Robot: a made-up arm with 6 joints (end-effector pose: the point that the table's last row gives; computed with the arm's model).
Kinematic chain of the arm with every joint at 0, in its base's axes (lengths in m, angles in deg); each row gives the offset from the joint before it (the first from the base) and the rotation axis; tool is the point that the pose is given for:
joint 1: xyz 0 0 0.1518 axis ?
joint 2: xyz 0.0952 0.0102 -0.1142 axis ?
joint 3: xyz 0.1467 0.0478 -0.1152 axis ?
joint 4: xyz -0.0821 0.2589 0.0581 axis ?
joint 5: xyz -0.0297 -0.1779 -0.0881 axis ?
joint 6: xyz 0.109 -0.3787 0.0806 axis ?
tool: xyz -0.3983 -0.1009 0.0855
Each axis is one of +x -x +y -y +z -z.
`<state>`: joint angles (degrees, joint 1 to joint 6).
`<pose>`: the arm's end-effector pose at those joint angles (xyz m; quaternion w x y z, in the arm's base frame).
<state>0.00 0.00 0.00 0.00 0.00 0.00</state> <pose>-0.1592 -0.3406 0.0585 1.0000 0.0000 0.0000 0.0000</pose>
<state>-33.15 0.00 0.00 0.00 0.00 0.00</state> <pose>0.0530 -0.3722 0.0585 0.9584 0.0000 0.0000 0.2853</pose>
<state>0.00 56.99 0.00 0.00 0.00 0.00</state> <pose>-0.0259 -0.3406 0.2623 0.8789 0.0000 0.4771 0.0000</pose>
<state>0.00 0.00 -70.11 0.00 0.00 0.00</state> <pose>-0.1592 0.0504 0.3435 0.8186 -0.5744 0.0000 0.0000</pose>
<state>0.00 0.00 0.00 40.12 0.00 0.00</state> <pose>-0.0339 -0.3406 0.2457 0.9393 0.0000 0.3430 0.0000</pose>
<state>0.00 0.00 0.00 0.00 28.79 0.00</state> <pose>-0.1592 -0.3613 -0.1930 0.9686 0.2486 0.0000 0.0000</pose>
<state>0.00 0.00 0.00 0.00 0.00 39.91</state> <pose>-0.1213 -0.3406 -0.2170 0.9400 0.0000 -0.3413 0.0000</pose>
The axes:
joint 1: -z
joint 2: +y
joint 3: +x
joint 4: +y
joint 5: +x
joint 6: -y

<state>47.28 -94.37 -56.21 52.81 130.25 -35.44</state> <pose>0.2647 -0.3758 -0.5483 0.6794 0.4281 -0.5952 0.0302</pose>
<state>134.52 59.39 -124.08 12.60 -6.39 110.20</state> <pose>-0.3380 -0.3950 0.1482 0.9759 -0.1852 0.1125 -0.0252</pose>
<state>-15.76 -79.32 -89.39 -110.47 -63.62 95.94</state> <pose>-0.2437 0.0100 -0.0358 0.8230 0.4945 0.2361 -0.1500</pose>
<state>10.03 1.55 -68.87 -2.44 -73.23 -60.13</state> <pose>0.2105 0.6973 -0.2398 0.2481 -0.8082 0.2197 -0.4869</pose>
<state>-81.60 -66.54 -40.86 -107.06 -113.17 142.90</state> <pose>-0.2881 -0.0842 -0.3678 0.4913 0.5901 0.4620 0.4438</pose>
